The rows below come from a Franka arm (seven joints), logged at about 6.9 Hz.
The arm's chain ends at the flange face. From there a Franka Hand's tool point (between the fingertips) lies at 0.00 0.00 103.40 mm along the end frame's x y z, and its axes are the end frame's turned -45 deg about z.
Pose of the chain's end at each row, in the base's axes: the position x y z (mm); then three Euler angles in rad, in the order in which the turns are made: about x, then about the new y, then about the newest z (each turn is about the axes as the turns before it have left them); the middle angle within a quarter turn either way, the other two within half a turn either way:
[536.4 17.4 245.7 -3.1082 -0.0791 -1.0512]
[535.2 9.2 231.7 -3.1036 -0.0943 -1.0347]
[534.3 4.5 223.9 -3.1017 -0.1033 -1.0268]
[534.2 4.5 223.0 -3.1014 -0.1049 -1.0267]
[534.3 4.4 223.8 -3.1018 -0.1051 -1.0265]
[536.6 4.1 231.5 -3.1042 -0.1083 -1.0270]
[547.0 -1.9 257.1 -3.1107 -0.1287 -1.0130]
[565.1 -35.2 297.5 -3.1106 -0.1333 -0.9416]
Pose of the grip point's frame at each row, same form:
[528.2 20.8 142.7 -3.1082 -0.0791 -1.8366]
[525.5 13.1 128.8 -3.1036 -0.0943 -1.8201]
[523.6 8.6 121.1 -3.1017 -0.1033 -1.8122]
[523.4 8.6 120.3 -3.1014 -0.1049 -1.8121]
[523.5 8.5 121.1 -3.1018 -0.1051 -1.8119]
[525.4 7.9 128.8 -3.1042 -0.1083 -1.8124]
[533.7 1.3 154.6 -3.1107 -0.1287 -1.7984]
[551.4 -32.0 195.1 -3.1106 -0.1333 -1.7270]

